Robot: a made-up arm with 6 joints. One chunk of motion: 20 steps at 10 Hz.
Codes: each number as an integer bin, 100 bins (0 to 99) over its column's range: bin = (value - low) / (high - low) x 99, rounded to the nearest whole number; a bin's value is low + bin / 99 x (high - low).
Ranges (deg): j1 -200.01..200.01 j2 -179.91..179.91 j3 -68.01..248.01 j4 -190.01..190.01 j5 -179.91..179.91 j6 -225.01..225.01
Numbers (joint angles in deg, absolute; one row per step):
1: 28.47 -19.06 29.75 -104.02 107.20 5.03
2: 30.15 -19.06 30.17 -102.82 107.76 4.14
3: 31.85 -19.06 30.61 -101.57 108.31 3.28
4: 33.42 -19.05 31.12 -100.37 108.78 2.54
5: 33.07 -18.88 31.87 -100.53 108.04 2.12
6: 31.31 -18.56 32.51 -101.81 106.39 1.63
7: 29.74 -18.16 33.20 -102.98 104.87 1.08
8: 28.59 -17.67 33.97 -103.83 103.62 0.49
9: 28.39 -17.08 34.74 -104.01 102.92 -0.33
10: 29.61 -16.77 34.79 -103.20 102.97 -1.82
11: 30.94 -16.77 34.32 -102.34 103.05 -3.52
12: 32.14 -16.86 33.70 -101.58 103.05 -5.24
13: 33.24 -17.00 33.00 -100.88 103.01 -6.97
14: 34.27 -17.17 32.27 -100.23 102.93 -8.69
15: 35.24 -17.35 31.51 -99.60 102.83 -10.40
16: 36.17 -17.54 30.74 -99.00 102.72 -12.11
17: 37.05 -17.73 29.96 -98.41 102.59 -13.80
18: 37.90 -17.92 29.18 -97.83 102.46 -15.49
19: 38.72 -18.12 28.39 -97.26 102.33 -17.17
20: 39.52 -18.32 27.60 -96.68 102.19 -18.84
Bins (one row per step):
1: 57 44 31 22 79 51
2: 57 44 31 23 79 50
3: 57 44 31 23 79 50
4: 58 44 31 23 79 50
5: 58 44 31 23 79 50
6: 57 44 31 23 79 50
7: 57 45 32 23 78 50
8: 57 45 32 22 78 50
9: 57 45 32 22 78 49
10: 57 45 32 23 78 49
11: 57 45 32 23 78 49
12: 57 45 32 23 78 48
13: 58 45 32 23 78 48
14: 58 45 31 23 78 48
15: 58 45 31 24 78 47
16: 58 45 31 24 78 47
17: 59 45 31 24 78 46
18: 59 45 30 24 78 46
19: 59 45 30 24 78 46
20: 59 44 30 24 78 45

